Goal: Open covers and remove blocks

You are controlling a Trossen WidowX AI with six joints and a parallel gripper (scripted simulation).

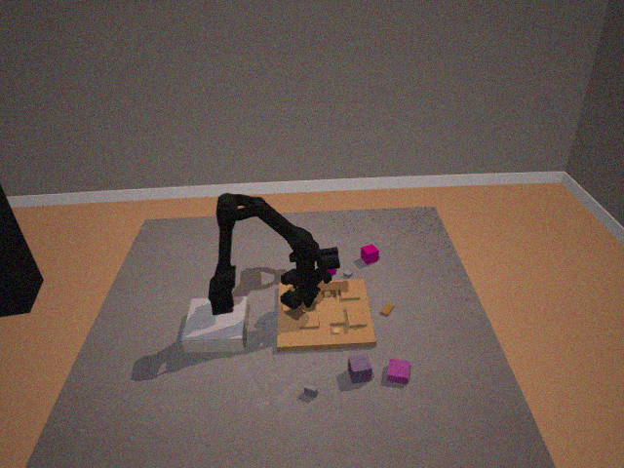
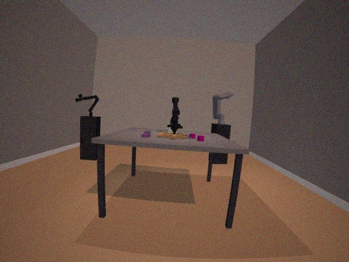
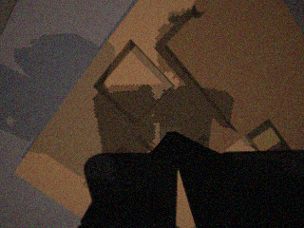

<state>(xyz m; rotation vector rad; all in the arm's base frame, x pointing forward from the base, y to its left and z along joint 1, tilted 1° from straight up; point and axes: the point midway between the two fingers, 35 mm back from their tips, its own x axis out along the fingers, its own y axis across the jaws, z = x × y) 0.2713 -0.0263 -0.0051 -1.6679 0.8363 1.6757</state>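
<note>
The tan puzzle board lies 60 mm ahead of my gripper tip and 10 mm to the right of it. From my gripper tip the other things lie so: small tan piece 250 mm ahead, 60 mm to the right, 20 mm below; small grey piece 320 mm to the right, 60 mm behind; purple block 290 mm to the right, 90 mm ahead, 10 mm above.
</note>
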